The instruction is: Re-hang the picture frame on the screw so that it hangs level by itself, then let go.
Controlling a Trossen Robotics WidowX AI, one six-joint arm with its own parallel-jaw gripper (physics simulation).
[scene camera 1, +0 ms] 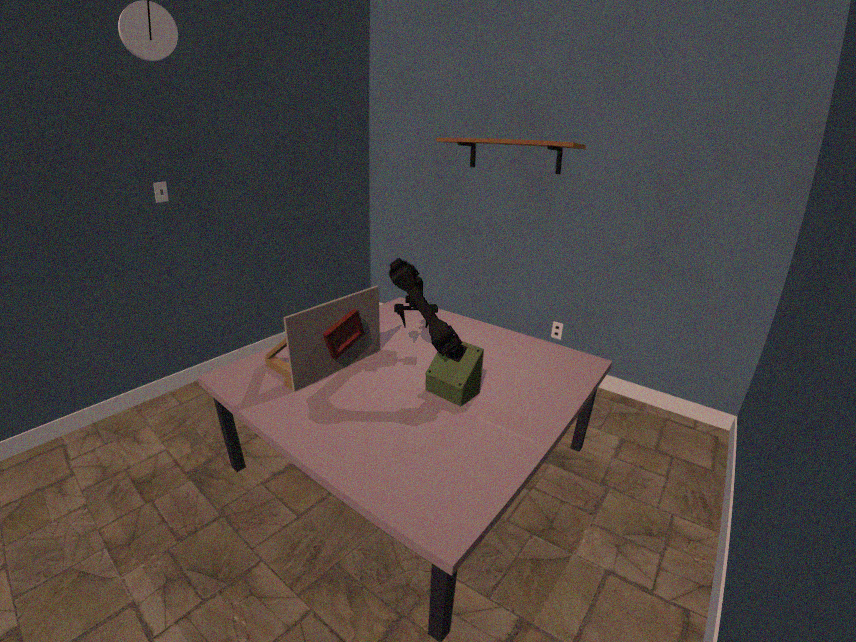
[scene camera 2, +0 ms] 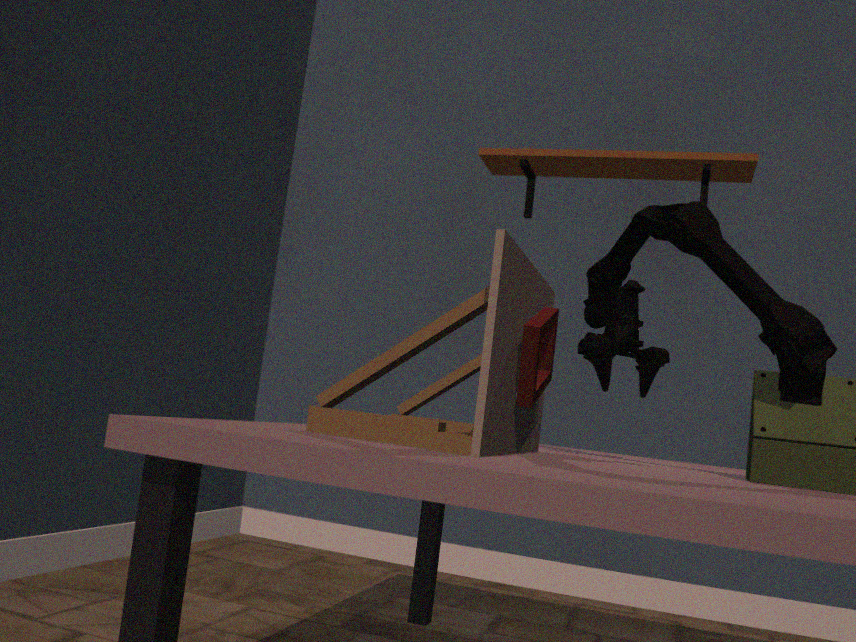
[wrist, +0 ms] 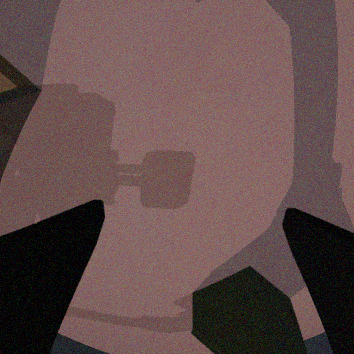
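Note:
The red picture frame [scene camera 1: 330,345] [scene camera 2: 528,366] is against the front face of the upright grey board [scene camera 1: 304,355] [scene camera 2: 508,297]. It is tilted, with its far end higher than its near end in scene camera 1. The screw cannot be made out. My gripper [scene camera 1: 414,326] [scene camera 2: 625,393] [wrist: 195,213] is open and empty, fingers pointing down. It hangs above the table, in front of the board and apart from the frame. In scene camera 2 its fingertips are near the height of the frame's lower part.
The arm stands on a green block [scene camera 1: 454,376] [scene camera 2: 802,456] [wrist: 240,305] on the pink table [scene camera 1: 414,469] [scene camera 2: 276,452]. Wooden braces [scene camera 2: 401,348] support the board from behind. A wooden shelf [scene camera 1: 511,142] [scene camera 2: 615,165] is on the wall. A dark shape at the wrist view's left edge is unclear.

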